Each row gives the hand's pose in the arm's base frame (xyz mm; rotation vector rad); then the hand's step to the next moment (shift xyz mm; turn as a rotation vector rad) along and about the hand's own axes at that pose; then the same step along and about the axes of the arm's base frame.
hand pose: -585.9 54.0 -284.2 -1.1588 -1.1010 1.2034
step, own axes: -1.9 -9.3 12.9 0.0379 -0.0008 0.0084
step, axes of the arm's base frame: -12.0 -1.3 10.5 -0.0061 0.0383 0.0019
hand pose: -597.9 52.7 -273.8 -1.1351 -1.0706 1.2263
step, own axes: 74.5 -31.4 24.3 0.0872 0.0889 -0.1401
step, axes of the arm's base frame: -15.6 75.6 34.2 0.1317 0.0797 -0.1069
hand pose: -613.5 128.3 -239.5 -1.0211 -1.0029 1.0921
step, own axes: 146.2 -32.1 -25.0 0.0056 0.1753 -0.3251
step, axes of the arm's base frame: 55.1 134.7 43.0 0.2790 -0.0123 -0.2417
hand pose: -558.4 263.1 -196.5 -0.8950 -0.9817 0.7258
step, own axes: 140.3 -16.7 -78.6 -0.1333 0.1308 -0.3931
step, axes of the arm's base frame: 128.1 87.0 46.6 0.2927 -0.1695 -0.2738
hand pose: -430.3 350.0 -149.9 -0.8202 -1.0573 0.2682
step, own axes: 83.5 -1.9 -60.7 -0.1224 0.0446 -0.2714
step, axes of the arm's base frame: 92.5 17.3 42.5 0.1790 -0.1653 -0.1768
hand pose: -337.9 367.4 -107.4 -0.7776 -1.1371 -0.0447
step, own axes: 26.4 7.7 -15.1 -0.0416 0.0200 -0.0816
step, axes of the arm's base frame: 27.0 6.1 14.8 0.0544 -0.0465 -0.0606
